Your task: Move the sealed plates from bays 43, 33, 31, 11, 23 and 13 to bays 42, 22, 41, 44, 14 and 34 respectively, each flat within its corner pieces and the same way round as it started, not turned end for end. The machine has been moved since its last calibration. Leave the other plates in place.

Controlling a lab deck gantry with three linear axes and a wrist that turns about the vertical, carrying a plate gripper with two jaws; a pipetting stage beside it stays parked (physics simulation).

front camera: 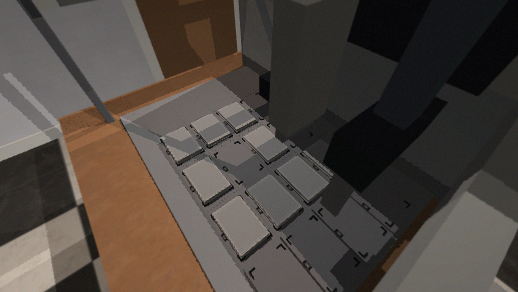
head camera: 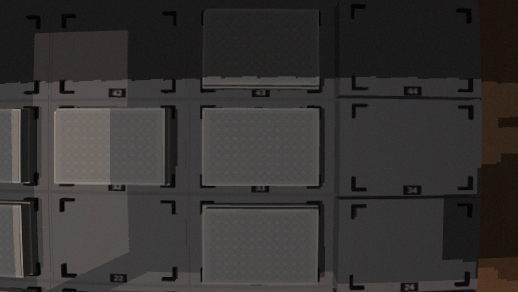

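Where they show: gripper, fingertip midpoint: [front camera: 346,192]; robot's base, origin of the base link: [front camera: 160,140].
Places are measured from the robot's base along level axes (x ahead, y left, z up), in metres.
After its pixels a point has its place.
Observation:
Sealed plates lie in bays 43 [head camera: 260,45] @[x 0.394, y 0.364, z 0.014 m], 33 [head camera: 260,146] @[x 0.394, y 0.256, z 0.014 m] [front camera: 303,177] @[x 0.399, y 0.255, z 0.014 m] and 23 [head camera: 260,245] @[x 0.393, y 0.151, z 0.014 m] [front camera: 274,200] @[x 0.401, y 0.146, z 0.015 m]. In the front view, plates also lie in bays 11 [front camera: 181,144] @[x 0.073, y 0.043, z 0.014 m], 13 [front camera: 240,226] @[x 0.400, y 0.038, z 0.014 m] and 31 [front camera: 236,116] @[x 0.074, y 0.254, z 0.014 m]. The plate in bay 43 is mostly in shadow. Bays 42 [head camera: 155,55] @[x 0.275, y 0.361, z 0.000 m], 22 [head camera: 150,230] @[x 0.268, y 0.161, z 0.000 m], 44 [head camera: 410,45] @[x 0.557, y 0.365, z 0.015 m] and 34 [head camera: 410,142] @[x 0.556, y 0.260, z 0.014 m] hold no plate. Bay 14 [front camera: 275,265] @[x 0.515, y 0.048, z 0.014 m] shows no plate; the visible right part of bay 41 [head camera: 15,55] @[x 0.104, y 0.366, z 0.000 m] is bare. The gripper's jaws do not show in either view.
Other plates lie in bays 32 [head camera: 107,146] @[x 0.229, y 0.257, z 0.014 m] [front camera: 265,143] @[x 0.236, y 0.253, z 0.014 m], 12 [front camera: 207,180] @[x 0.239, y 0.040, z 0.014 m] and 21 [front camera: 210,130] @[x 0.077, y 0.146, z 0.014 m]. Bay 24 [head camera: 400,240] @[x 0.545, y 0.154, z 0.015 m] holds none. A large grey block [front camera: 310,65] @[x 0.419, y 0.161, z 0.394 m] and a dark column [front camera: 420,55] @[x 0.516, y 0.192, z 0.435 m] with a black block hide the far side of the deck in the front view.

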